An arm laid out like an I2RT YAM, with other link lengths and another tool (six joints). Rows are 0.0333 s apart.
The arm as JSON. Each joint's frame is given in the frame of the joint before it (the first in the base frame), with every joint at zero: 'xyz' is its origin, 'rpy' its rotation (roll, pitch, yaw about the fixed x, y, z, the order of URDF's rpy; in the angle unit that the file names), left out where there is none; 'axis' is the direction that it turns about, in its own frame. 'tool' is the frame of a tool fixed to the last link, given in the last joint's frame.
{
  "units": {
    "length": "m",
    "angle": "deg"
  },
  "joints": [
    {
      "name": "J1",
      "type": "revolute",
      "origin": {
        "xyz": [
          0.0,
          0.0,
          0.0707
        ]
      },
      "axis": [
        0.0,
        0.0,
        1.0
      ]
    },
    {
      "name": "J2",
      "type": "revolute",
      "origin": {
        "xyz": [
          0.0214,
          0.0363,
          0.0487
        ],
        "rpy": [
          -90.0,
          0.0,
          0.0
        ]
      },
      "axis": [
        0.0,
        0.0,
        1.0
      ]
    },
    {
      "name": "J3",
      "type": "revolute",
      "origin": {
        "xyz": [
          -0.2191,
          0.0,
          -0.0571
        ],
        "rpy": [
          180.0,
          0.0,
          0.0
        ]
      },
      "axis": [
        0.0,
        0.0,
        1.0
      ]
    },
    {
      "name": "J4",
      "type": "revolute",
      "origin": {
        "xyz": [
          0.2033,
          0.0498,
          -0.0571
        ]
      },
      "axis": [
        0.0,
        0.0,
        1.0
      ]
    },
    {
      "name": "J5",
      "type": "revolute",
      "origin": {
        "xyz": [
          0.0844,
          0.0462,
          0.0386
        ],
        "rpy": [
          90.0,
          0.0,
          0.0
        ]
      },
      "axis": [
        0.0,
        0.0,
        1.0
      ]
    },
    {
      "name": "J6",
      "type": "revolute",
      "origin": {
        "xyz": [
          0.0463,
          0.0,
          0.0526
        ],
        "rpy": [
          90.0,
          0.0,
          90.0
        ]
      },
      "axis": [
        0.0,
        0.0,
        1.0
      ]
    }
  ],
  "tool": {
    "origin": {
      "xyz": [
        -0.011,
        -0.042,
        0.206
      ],
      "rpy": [
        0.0,
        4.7,
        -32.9
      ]
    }
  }
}
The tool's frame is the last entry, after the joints.
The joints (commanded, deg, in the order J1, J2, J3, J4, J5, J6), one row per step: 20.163, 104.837, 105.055, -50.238, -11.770, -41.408; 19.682, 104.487, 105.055, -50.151, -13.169, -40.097; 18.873, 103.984, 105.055, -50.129, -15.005, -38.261; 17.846, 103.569, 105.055, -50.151, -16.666, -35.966; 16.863, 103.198, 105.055, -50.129, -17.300, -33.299; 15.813, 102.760, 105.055, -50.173, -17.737, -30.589; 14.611, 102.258, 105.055, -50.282, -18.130, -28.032; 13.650, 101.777, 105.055, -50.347, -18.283, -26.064; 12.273, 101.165, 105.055, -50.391, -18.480, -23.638; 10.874, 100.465, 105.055, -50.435, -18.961, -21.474; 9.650, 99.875, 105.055, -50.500, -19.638, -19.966; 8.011, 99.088, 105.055, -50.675, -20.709, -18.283
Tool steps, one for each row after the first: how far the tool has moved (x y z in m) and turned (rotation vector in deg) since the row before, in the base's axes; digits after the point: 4 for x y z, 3 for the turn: -0.0002, 0.0011, 0.0054, 1.834, 0.501, -0.556; 0.0002, -0.0003, 0.0072, 2.436, 0.769, -0.963; 0.0017, -0.0029, 0.0063, 2.492, 1.073, -1.597; 0.0042, -0.0063, 0.0048, 1.952, 1.015, -2.472; 0.0046, -0.0078, 0.0048, 1.850, 0.982, -2.681; 0.0047, -0.0093, 0.0049, 1.757, 0.887, -2.736; 0.0039, -0.0081, 0.0044, 1.290, 0.530, -2.231; 0.0053, -0.0117, 0.0057, 1.632, 0.578, -2.920; 0.0041, -0.0109, 0.0067, 1.723, 0.392, -2.544; 0.0026, -0.0085, 0.0058, 1.461, 0.237, -1.767; 0.0023, -0.0107, 0.0075, 1.857, 0.257, -1.999
